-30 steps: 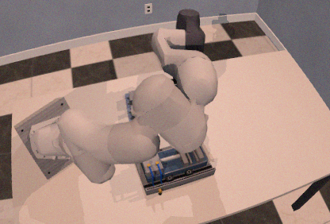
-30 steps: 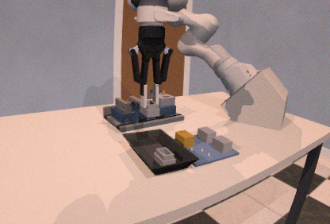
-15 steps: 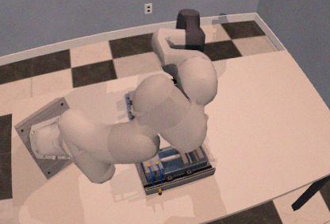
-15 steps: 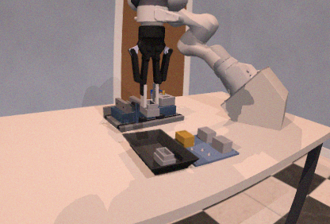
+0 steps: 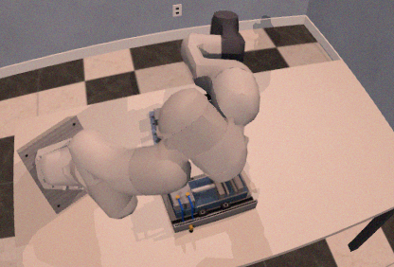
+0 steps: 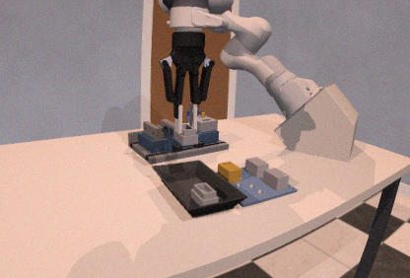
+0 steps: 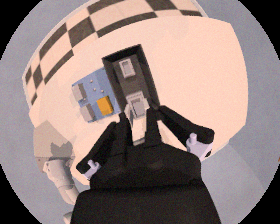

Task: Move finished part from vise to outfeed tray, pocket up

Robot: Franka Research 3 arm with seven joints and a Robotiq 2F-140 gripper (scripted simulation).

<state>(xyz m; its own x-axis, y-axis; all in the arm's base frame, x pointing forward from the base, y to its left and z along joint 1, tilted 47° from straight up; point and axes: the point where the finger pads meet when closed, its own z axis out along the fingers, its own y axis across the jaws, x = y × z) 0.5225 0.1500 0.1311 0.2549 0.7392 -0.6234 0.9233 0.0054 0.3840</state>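
Now: hand 12 cm past the yellow block, 4 cm to the right of it and 16 cm above it. Round my hand: blue vise 17 cm behind, 25 cm to the right, 14 cm below; then blue fixture plate 15 cm behind, 10 cm to the left, 18 cm below.
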